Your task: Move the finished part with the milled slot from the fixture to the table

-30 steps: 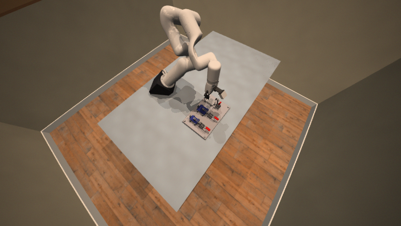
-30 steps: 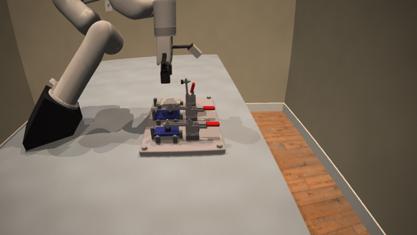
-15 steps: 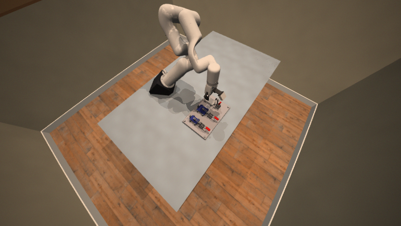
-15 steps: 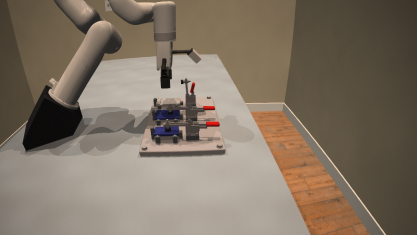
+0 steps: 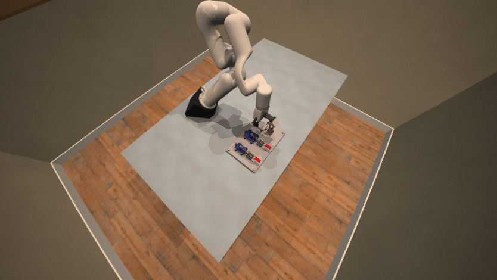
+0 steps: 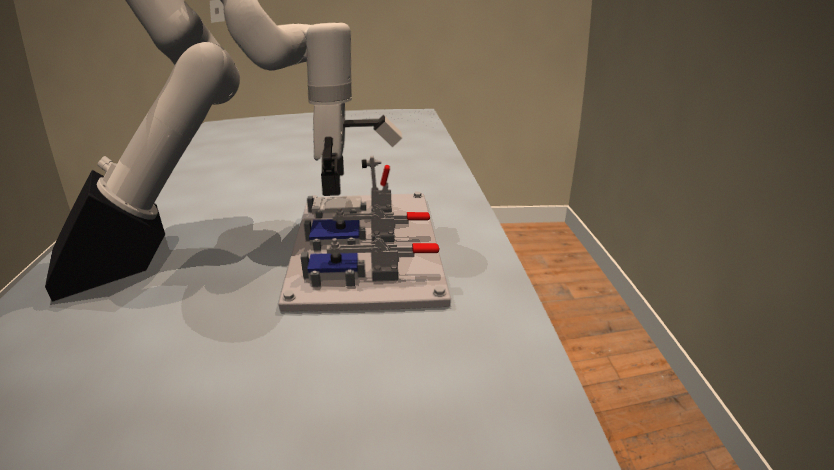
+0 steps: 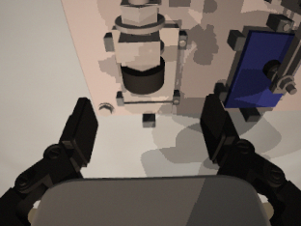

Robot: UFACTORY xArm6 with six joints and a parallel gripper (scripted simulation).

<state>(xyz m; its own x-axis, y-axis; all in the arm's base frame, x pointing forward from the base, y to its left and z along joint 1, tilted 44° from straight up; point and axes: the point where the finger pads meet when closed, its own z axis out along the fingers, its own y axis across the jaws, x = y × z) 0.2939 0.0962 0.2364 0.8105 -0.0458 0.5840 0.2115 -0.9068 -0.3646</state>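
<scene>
The finished part lies 5 cm below my hand and 1 cm behind it. Also, from my hand: fixture plate (9 cm to the right, 8 cm ahead, 7 cm below).
</scene>
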